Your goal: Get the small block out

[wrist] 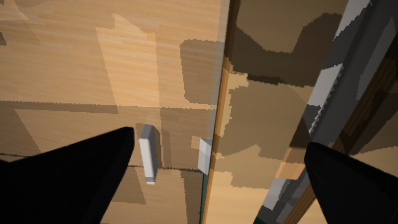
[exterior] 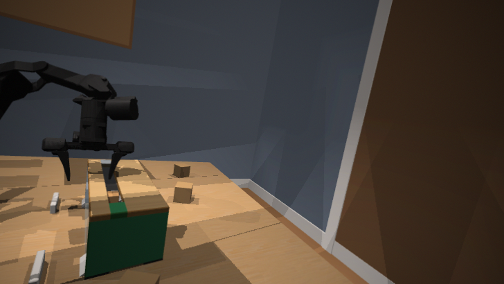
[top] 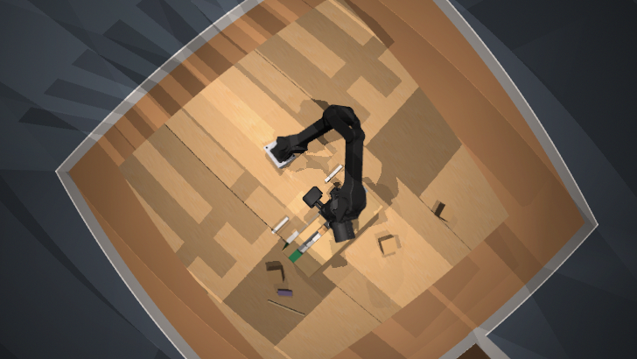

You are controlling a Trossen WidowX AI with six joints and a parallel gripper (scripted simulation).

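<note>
Right now my gripper tip is 3 cm short of the wooden box, 1 cm to the left of it and 6 cm above it. From my gripper tip the other things lie so: thin strip: 24 cm ahead, 38 cm to the right, 12 cm below.
</note>
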